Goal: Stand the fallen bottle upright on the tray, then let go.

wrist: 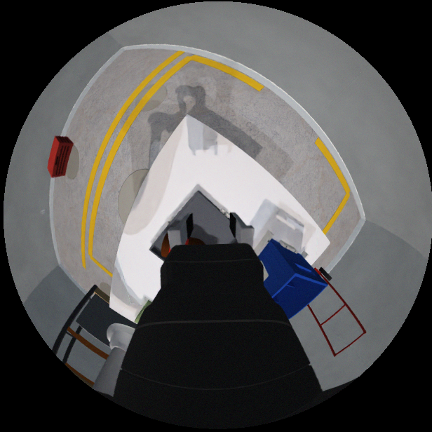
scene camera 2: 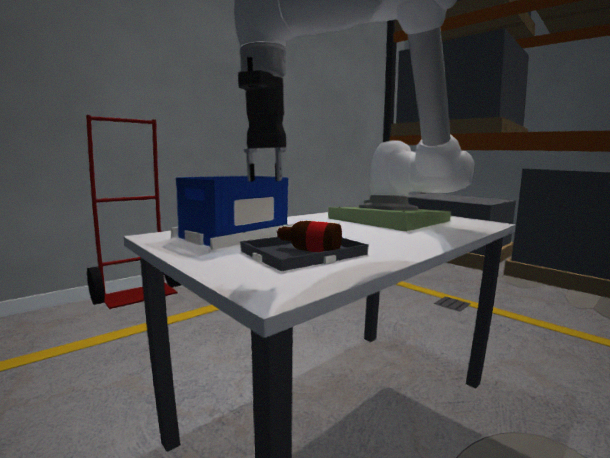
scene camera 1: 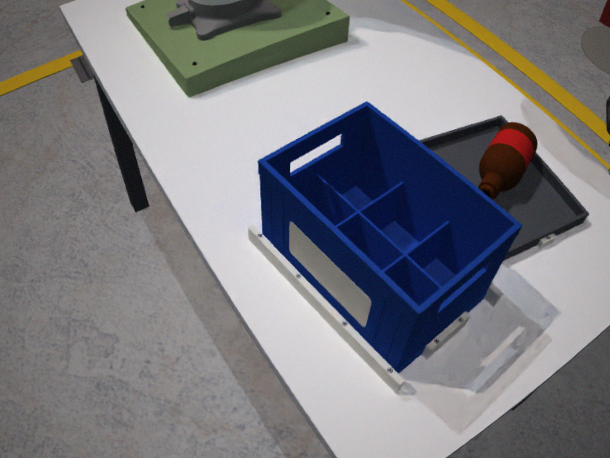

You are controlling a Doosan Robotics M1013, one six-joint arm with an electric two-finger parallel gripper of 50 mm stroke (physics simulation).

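Where they show: gripper, fingertip midpoint: point(scene camera 2: 265, 180); arm's base at its link origin: point(scene camera 2: 388, 209) point(scene camera 1: 227, 10).
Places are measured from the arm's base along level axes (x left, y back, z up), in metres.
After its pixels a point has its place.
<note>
A brown bottle with a red label point(scene camera 1: 507, 155) {x 0.235, y -0.618, z 0.035 m} point(scene camera 2: 316, 236) {x 0.296, y -0.622, z 0.007 m} point(wrist: 165, 247) lies on its side on the dark grey tray point(scene camera 1: 540, 212) {x 0.274, y -0.697, z -0.039 m} point(scene camera 2: 305, 261) {x 0.339, y -0.686, z -0.032 m} point(wrist: 200, 206). In scene camera 2 its neck points left, towards the crate side. Its base end reaches the tray's rim in scene camera 1. The gripper point(scene camera 2: 265, 177) {x 0.293, y -0.757, z 0.137 m} point(wrist: 211, 223) is open and empty, pointing down. It hangs clearly higher than the bottle, and in scene camera 2 it shows up and left of the neck. In the wrist view a finger and the gripper body hide much of the bottle. The gripper does not show in scene camera 1.
A tall blue crate with dividers point(scene camera 1: 272, 200) {x -0.152, y -0.586, z 0.080 m} point(scene camera 2: 197, 212) {x 0.007, y -0.801, z 0.041 m} point(wrist: 280, 270) stands close beside the tray, with pale rails point(scene camera 1: 320, 301) {x -0.135, y -0.697, z -0.014 m} along its foot. The arm's green base plate point(scene camera 1: 265, 47) {x 0.012, y -0.178, z 0.008 m} point(scene camera 2: 375, 217) {x 0.080, y -0.171, z -0.011 m} is farther along the white table point(scene camera 1: 210, 150) {x -0.162, y -0.346, z -0.044 m}.
</note>
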